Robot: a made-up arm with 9 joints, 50 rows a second.
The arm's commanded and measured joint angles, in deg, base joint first. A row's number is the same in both.
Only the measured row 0 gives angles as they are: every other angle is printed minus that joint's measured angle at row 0.
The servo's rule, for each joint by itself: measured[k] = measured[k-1] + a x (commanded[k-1-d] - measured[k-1]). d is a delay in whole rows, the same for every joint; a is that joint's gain. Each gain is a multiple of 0.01, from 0.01 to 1. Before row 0 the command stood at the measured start. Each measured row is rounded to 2 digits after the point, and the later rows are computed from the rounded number. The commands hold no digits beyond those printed.
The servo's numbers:
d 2
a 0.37 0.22 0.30 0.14 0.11 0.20 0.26 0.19 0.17
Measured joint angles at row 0:
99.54, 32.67, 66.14, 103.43, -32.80, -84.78, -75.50, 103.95, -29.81
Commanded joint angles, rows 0 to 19:
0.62, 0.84, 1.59, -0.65, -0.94, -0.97, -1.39, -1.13, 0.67
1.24, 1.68, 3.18, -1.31, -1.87, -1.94, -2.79, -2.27, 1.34
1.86, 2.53, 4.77, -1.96, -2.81, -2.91, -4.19, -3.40, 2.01
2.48, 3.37, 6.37, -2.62, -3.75, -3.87, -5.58, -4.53, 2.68
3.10, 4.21, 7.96, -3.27, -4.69, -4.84, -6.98, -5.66, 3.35
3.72, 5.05, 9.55, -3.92, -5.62, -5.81, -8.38, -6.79, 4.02
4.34, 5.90, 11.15, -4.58, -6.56, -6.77, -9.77, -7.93, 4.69
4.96, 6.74, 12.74, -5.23, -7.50, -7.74, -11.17, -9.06, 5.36
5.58, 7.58, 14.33, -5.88, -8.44, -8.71, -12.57, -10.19, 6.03
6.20, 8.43, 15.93, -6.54, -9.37, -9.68, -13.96, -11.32, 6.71
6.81, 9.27, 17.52, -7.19, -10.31, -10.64, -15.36, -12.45, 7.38
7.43, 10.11, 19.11, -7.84, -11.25, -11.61, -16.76, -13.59, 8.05
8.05, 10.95, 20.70, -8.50, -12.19, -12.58, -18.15, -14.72, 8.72
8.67, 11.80, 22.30, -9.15, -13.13, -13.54, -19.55, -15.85, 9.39
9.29, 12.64, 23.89, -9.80, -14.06, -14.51, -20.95, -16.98, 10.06
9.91, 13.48, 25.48, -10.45, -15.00, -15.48, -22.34, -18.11, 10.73
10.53, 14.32, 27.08, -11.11, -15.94, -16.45, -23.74, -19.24, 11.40
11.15, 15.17, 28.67, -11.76, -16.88, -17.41, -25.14, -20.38, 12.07
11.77, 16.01, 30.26, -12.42, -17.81, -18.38, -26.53, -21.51, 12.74
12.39, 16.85, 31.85, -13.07, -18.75, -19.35, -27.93, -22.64, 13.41
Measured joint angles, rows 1 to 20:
0.00, 0.00, 0.00, 0.00, 0.00, 0.00, 0.00, 0.00, 0.00
0.00, 0.00, 0.00, 0.00, 0.00, 0.00, 0.00, 0.00, 0.00
0.23, 0.18, 0.48, -0.09, -0.10, -0.19, -0.36, -0.21, 0.11
0.60, 0.51, 1.29, -0.26, -0.29, -0.54, -0.99, -0.60, 0.32
1.07, 0.95, 2.33, -0.50, -0.57, -1.01, -1.82, -1.13, 0.61
1.59, 1.48, 3.54, -0.80, -0.92, -1.58, -2.80, -1.78, 0.96
2.15, 2.08, 4.87, -1.15, -1.33, -2.23, -3.89, -2.52, 1.37
2.73, 2.73, 6.27, -1.54, -1.80, -2.95, -5.06, -3.33, 1.82
3.33, 3.43, 7.73, -1.97, -2.32, -3.71, -6.28, -4.20, 2.31
3.93, 4.16, 9.23, -2.43, -2.89, -4.52, -7.55, -5.12, 2.83
4.54, 4.91, 10.76, -2.91, -3.50, -5.36, -8.86, -6.08, 3.37
5.15, 5.68, 12.31, -3.42, -4.15, -6.22, -10.19, -7.08, 3.94
5.76, 6.47, 13.87, -3.95, -4.83, -7.10, -11.53, -8.10, 4.52
6.38, 7.27, 15.44, -4.49, -5.54, -8.00, -12.89, -9.14, 5.12
7.00, 8.08, 17.02, -5.05, -6.27, -8.92, -14.26, -10.20, 5.73
7.62, 8.90, 18.60, -5.62, -7.02, -9.84, -15.64, -11.27, 6.35
8.24, 9.72, 20.19, -6.21, -7.79, -10.77, -17.02, -12.35, 6.98
8.86, 10.55, 21.78, -6.80, -8.58, -11.71, -18.40, -13.44, 7.62
9.48, 11.38, 23.37, -7.40, -9.39, -12.66, -19.79, -14.54, 8.26
10.10, 12.21, 24.96, -8.01, -10.21, -13.61, -21.18, -15.65, 8.91

